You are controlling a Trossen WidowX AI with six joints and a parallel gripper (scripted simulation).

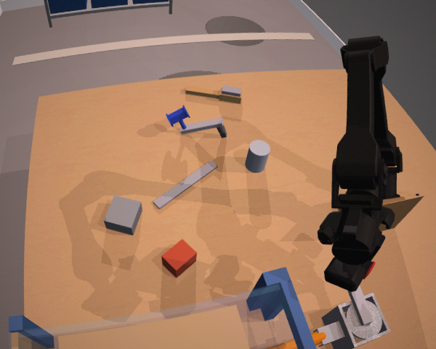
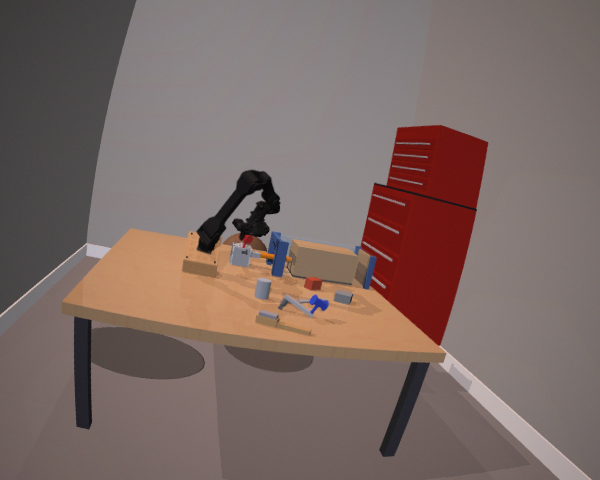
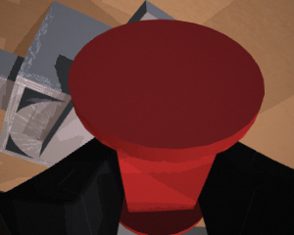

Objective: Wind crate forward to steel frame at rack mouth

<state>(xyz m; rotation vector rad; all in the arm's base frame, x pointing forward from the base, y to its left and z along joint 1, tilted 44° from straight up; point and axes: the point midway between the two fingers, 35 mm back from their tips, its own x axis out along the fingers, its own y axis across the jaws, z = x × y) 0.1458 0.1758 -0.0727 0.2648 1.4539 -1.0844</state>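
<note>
The red-gripped winch handle lies 30 mm to the left of my gripper tip, 30 mm below it and 10 mm ahead of it. The rest, counted from my gripper tip: blue steel frame: 150 mm ahead, 110 mm to the left, 30 mm below; then red knob: 10 mm to the right, 10 mm ahead; then grey winch: 100 mm below, 80 mm to the left, 20 mm behind.
</note>
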